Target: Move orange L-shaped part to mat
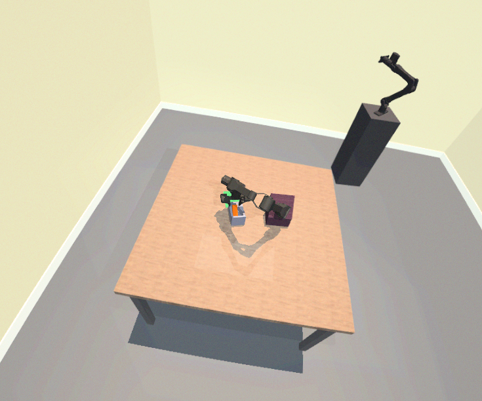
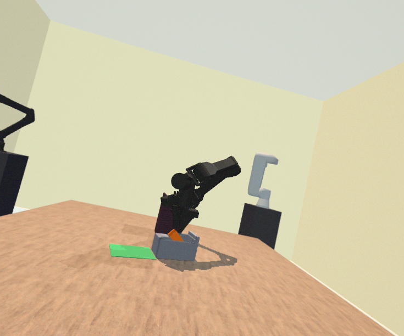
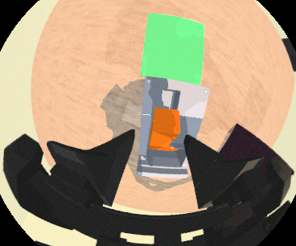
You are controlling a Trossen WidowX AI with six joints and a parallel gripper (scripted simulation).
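Now: gripper tip 60 mm above the orange L-shaped part, 30 mm to the right of it and 30 mm past it. Also, from my gripper tip: green mat (140 mm to the right, 110 mm below, 10 mm ahead).
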